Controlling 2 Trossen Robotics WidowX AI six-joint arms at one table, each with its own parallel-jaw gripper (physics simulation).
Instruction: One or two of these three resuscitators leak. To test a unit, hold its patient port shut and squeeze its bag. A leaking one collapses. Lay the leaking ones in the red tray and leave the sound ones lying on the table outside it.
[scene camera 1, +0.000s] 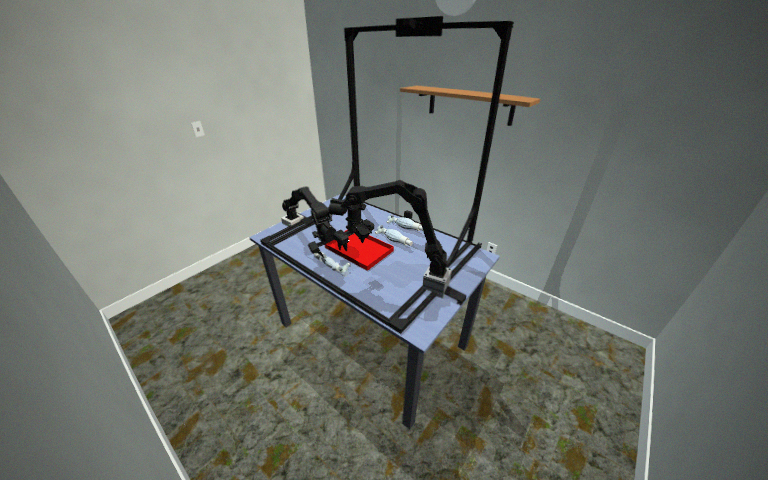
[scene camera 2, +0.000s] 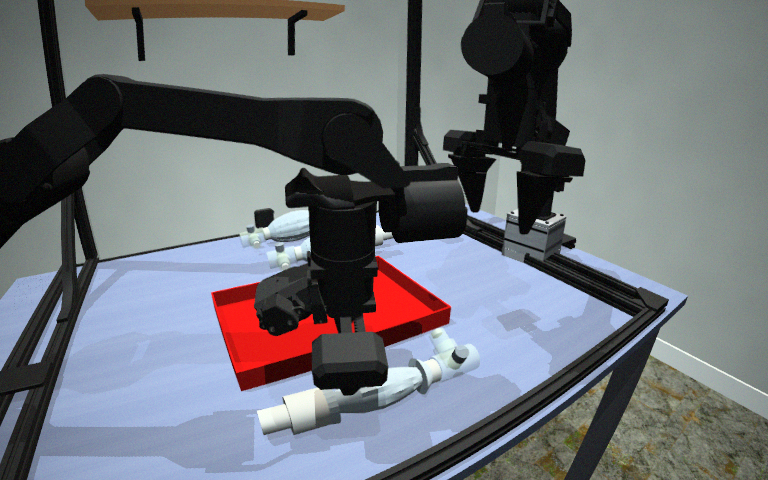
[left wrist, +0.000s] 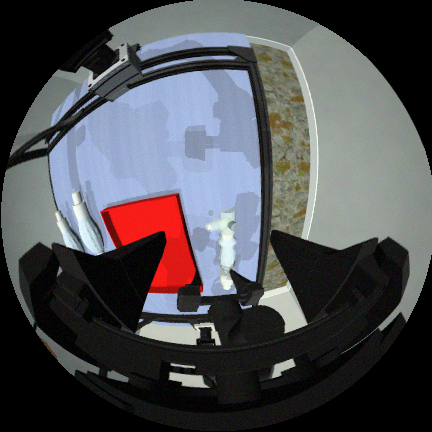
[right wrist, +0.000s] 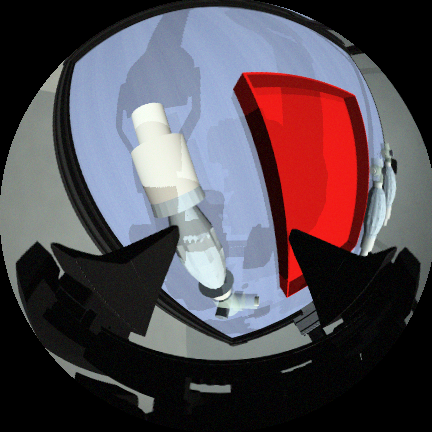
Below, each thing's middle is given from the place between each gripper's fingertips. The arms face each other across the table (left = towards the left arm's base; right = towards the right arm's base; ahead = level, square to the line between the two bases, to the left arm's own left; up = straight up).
Labels:
The red tray (scene camera 2: 258, 358) lies 16 cm behind my right hand, 5 cm to the left of it and 3 cm below it.
Now: the red tray 19 cm behind my left hand, 17 cm below it and 14 cm to the right of it.

